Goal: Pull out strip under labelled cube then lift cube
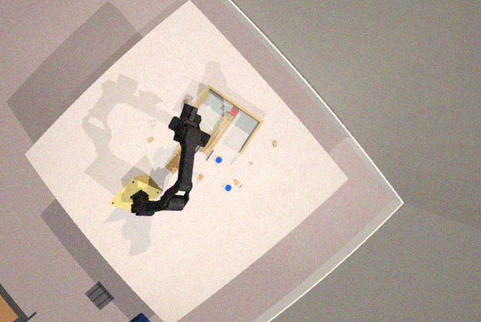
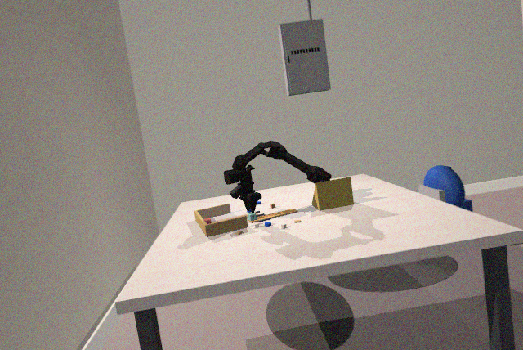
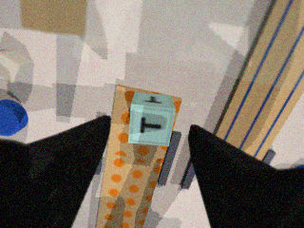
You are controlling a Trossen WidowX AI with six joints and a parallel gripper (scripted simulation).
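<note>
My gripper tip is 2 cm above the light teal cube.
</note>
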